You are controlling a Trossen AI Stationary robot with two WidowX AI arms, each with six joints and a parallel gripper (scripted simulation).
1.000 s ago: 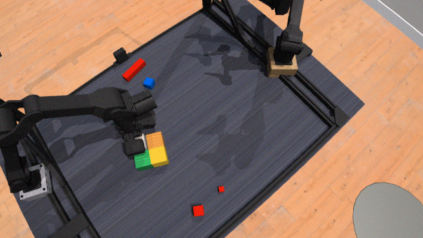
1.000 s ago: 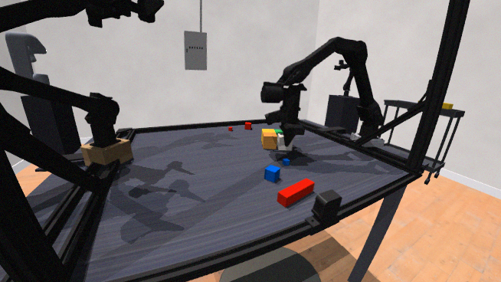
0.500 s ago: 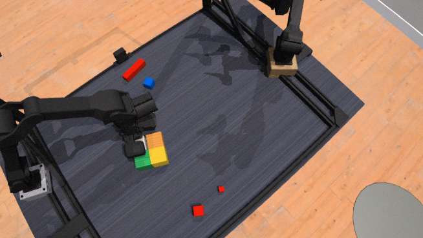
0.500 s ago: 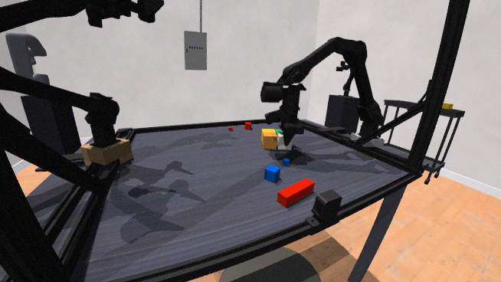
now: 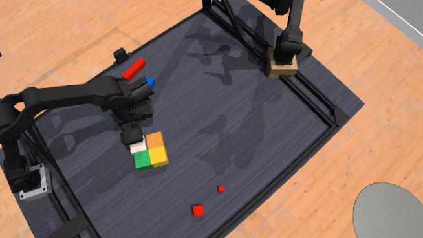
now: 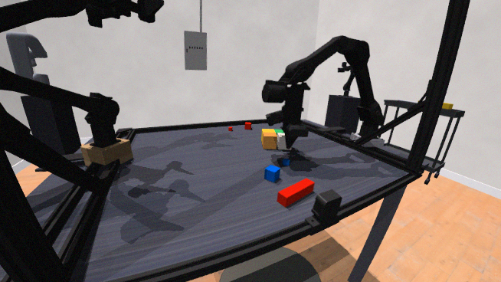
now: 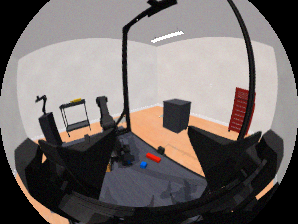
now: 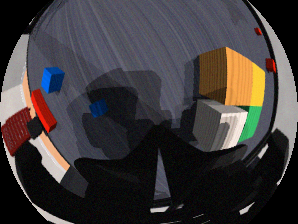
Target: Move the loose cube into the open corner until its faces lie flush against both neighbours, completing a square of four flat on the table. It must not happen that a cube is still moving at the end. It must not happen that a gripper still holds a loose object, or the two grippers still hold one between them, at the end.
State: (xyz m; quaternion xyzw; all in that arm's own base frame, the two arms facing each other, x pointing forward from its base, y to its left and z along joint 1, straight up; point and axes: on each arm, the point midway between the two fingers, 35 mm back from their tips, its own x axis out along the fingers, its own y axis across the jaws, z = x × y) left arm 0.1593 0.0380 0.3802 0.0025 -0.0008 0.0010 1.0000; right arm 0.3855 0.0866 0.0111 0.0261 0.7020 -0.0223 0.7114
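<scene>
Now: the white cube 8 cm ahead of my right hand, 4 cm below it and 2 cm to the right of it. Also, from my right hand: green cube: 13 cm ahead, 4 cm below, 2 cm to the right; orange cube: 9 cm ahead, 4 cm to the left, 4 cm below; yellow cube: 14 cm ahead, 4 cm below, 3 cm to the left.
</scene>
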